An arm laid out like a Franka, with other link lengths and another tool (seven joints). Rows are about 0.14 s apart.
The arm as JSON. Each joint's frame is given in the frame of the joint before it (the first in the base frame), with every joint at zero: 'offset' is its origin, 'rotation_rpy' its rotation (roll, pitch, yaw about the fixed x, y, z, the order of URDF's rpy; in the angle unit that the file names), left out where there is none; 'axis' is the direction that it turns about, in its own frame. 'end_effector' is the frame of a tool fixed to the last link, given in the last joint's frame.
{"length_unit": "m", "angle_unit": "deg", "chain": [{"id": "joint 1", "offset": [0.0, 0.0, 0.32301], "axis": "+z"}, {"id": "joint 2", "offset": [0.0, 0.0, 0.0], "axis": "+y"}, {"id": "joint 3", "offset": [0.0, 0.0, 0.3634], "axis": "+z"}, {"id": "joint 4", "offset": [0.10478, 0.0, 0.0], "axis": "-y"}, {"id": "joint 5", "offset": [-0.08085, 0.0, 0.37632], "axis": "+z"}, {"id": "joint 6", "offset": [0.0, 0.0, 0.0], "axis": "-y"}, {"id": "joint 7", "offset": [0.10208, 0.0, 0.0], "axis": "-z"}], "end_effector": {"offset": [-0.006, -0.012, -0.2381], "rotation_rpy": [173.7, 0.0, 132.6]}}
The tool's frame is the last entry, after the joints.
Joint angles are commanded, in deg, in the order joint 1, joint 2, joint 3, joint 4, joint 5, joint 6, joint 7. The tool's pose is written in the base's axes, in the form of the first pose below.
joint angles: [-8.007 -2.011 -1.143 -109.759 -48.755 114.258 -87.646]
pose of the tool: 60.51 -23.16 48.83 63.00 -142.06 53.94
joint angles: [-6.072 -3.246 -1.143 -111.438 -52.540 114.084 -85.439]
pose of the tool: 60.43 -21.78 49.46 63.82 -139.55 58.46
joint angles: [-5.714 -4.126 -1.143 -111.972 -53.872 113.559 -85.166]
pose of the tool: 59.99 -21.72 50.17 63.63 -138.50 60.05
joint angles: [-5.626 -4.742 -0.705 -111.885 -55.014 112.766 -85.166]
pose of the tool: 59.78 -21.53 51.12 63.51 -137.44 61.64
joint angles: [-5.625 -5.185 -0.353 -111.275 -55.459 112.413 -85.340]
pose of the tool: 59.84 -21.32 52.26 63.51 -137.33 62.97
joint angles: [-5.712 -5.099 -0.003 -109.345 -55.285 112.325 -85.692]
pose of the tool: 60.48 -21.08 53.97 63.50 -138.28 64.45
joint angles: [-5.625 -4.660 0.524 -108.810 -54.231 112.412 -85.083]
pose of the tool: 60.99 -20.25 53.77 63.68 -139.70 63.87
